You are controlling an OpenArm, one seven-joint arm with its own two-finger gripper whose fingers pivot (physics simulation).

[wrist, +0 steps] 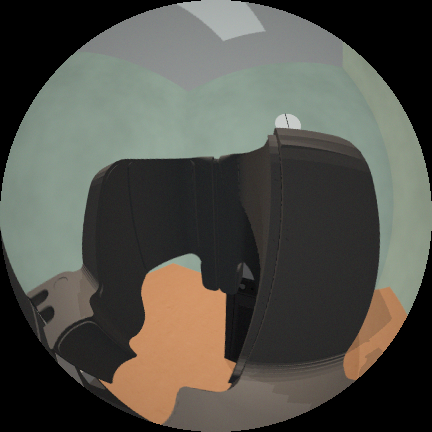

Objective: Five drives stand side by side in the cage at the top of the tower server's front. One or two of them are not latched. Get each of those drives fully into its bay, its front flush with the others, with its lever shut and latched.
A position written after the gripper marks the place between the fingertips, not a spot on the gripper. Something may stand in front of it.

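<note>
The gripper [226, 226] is visible in the scene, and so is a black tower server [238, 307].
</note>
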